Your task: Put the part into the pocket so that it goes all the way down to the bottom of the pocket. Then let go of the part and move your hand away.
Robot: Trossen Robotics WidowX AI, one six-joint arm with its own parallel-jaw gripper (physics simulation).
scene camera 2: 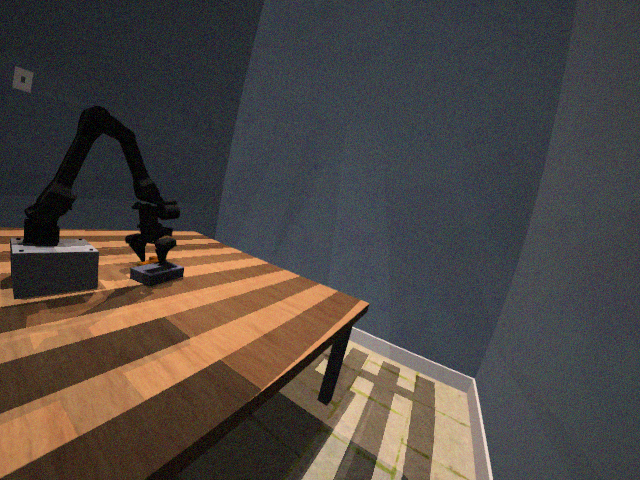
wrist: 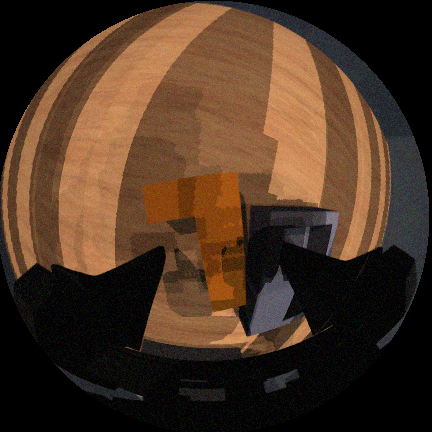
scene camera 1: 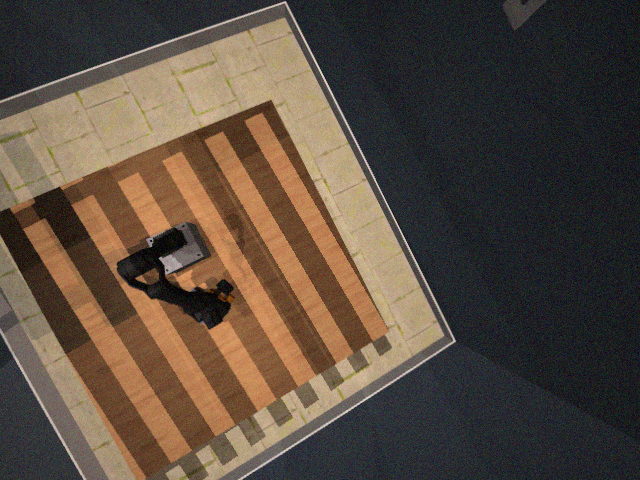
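Pixels of known places: gripper, fingertip midpoint: (wrist: 221,249) (scene camera 1: 217,299); arm's base, origin of the base link: (scene camera 2: 40,243) (scene camera 1: 176,240).
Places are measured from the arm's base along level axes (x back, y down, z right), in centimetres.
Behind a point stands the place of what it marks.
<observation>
The orange L-shaped part (scene camera 1: 225,296) {x -31.2, y 9.5, z -4.6 cm} (scene camera 2: 148,260) {x -28.5, y 7.5, z -1.9 cm} (wrist: 218,240) {x -31.0, y 7.5, z -2.6 cm} is outside the pocket, beside the dark blue-grey block (scene camera 1: 224,285) (scene camera 2: 164,276) {x -29.0, y 8.4, z 11.2 cm} (wrist: 270,307) {x -25.9, y 6.9, z 4.6 cm} that has the pocket in its top. The gap between part and block looks narrow in the wrist view. My gripper (scene camera 2: 153,261) {x -30.0, y 8.4, z -1.8 cm} (wrist: 221,249) {x -30.0, y 8.4, z -1.8 cm} is open, pointing down, with no grip on the part. In the wrist view the part's long arm shows between the fingertips, and the right finger covers some of the block and pocket. In scene camera 1 the fingers are hidden under the arm.
The arm's grey base box (scene camera 1: 199,248) {x -6.9, y 0.4, z -6.5 cm} (scene camera 2: 54,273) {x -2.2, y 5.0, z 10.0 cm} stands on the striped wooden table (scene camera 1: 305,258) {x -30.3, y 10.4, z -45.5 cm} (scene camera 2: 206,320) {x -28.5, y 10.5, z 38.2 cm} close to the block. The table's edge and a dark leg (scene camera 2: 336,366) show in scene camera 2. Striped light and shadow cross the table.
</observation>
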